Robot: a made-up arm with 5 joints.
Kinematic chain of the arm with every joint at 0, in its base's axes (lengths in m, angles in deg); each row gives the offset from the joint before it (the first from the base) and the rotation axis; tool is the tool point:
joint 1: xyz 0 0 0.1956 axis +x
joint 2: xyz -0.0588 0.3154 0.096 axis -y
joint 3: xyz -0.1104 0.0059 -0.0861 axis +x
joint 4: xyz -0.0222 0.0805 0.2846 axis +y
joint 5: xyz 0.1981 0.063 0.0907 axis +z
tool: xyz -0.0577 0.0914 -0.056
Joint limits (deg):
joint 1: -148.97..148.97
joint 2: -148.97..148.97
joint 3: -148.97..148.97
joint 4: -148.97..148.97
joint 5: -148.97..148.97
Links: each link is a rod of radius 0.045 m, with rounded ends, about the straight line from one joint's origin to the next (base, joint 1, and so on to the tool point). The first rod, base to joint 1, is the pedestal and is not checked.
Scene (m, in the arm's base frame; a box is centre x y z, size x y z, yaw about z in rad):
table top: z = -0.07
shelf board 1: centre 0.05 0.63 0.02 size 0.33 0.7 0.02 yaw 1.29
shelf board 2: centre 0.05 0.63 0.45 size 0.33 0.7 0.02 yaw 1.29
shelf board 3: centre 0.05 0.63 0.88 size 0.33 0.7 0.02 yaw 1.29
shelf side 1: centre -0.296 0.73 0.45 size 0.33 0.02 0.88 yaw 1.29
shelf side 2: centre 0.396 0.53 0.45 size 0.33 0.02 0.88 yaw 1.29
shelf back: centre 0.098 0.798 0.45 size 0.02 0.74 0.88 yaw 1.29
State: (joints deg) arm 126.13 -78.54 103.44 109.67 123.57
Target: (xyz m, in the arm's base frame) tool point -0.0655 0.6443 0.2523
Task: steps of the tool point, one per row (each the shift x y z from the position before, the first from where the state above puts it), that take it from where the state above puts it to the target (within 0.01 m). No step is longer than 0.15 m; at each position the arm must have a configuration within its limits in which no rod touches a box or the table.
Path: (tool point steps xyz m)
1: 0.0006 0.0254 0.0867
2: 0.0026 0.0476 0.0748
3: 0.0042 0.0659 0.0588
4: 0.0046 0.0804 0.0394
5: 0.0042 0.0911 0.0166
6: 0.0025 0.0969 -0.0107
7: 0.0001 0.0953 -0.0419
8: -0.0033 0.0828 -0.0753
9: -0.0072 0.0569 -0.1064
10: 0.0528 0.0740 0.0141
11: 0.0441 0.0665 -0.0032
12: 0.0235 0.0600 -0.0124
13: -0.0038 0.0534 -0.0084
14: -0.0307 0.0440 0.0099

